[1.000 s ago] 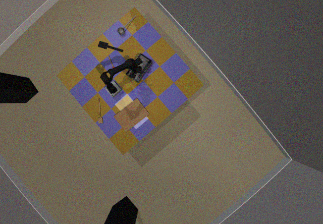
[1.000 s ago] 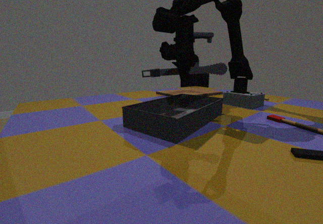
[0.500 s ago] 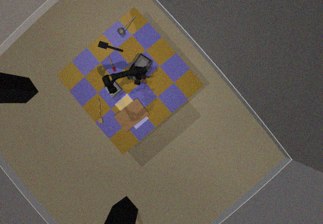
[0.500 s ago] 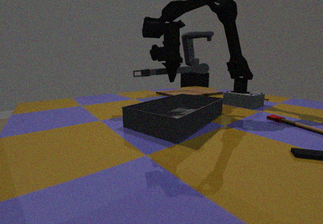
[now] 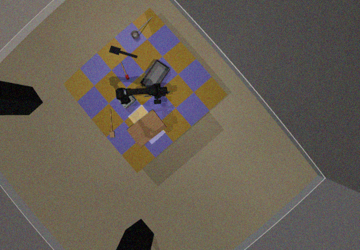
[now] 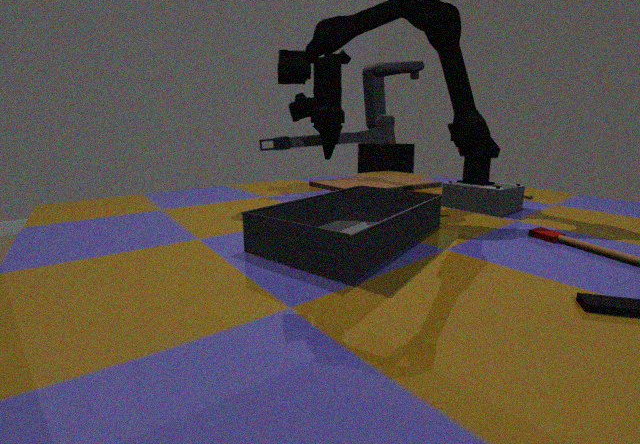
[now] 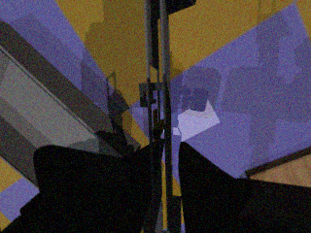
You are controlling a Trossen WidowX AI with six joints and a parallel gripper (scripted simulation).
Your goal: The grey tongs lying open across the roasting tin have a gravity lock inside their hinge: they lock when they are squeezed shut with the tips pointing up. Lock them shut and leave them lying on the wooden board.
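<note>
Right now my gripper tip is 330 mm past the wooden board, 180 mm to the left of it and 100 mm above it. Round my gripper tip: roasting tin 90 mm ahead, 200 mm to the left, 80 mm below; then black spatula 40 mm behind, 650 mm to the left, 100 mm below.
</note>
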